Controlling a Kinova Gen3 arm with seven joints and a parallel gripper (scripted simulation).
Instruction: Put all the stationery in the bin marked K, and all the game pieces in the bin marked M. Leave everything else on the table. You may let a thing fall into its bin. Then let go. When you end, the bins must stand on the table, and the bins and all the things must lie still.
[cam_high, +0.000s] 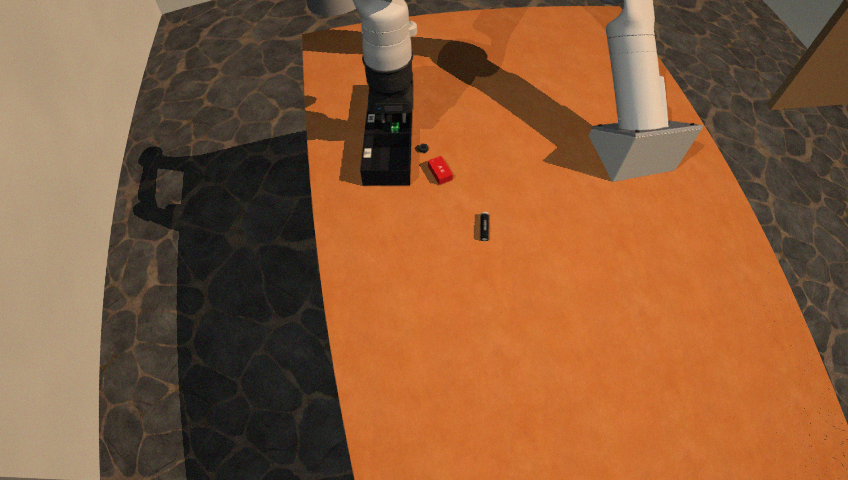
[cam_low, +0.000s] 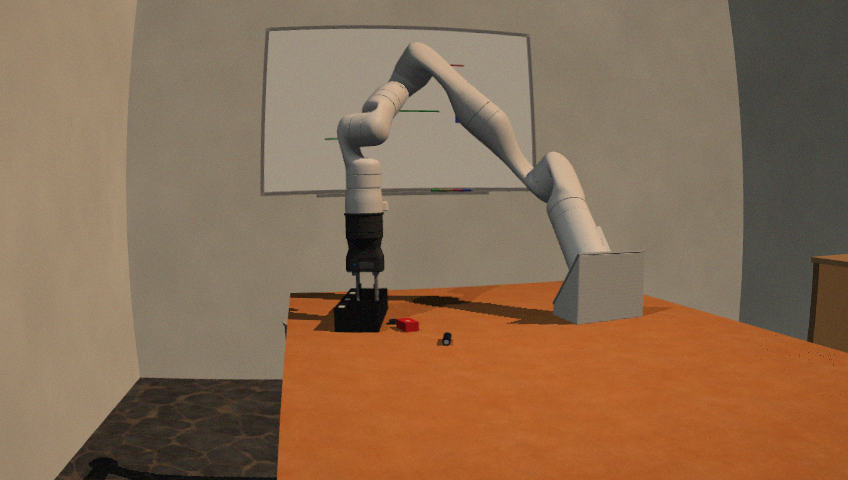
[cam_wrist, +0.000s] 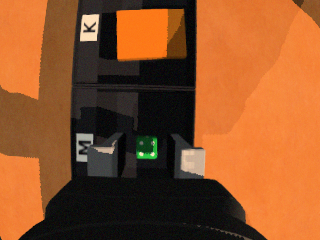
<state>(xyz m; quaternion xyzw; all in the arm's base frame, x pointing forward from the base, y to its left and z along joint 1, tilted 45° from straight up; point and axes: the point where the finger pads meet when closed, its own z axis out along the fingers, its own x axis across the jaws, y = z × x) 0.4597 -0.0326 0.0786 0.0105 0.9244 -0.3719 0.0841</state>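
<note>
Right now the black row is 10 mm ahead of my hand and 30 mm below it. Also, from my hand: orange block: 10 mm behind, 80 mm to the right, 30 mm below; then black nut: 50 mm behind, 50 mm to the left, 50 mm below; then green die: 40 mm below.
</note>
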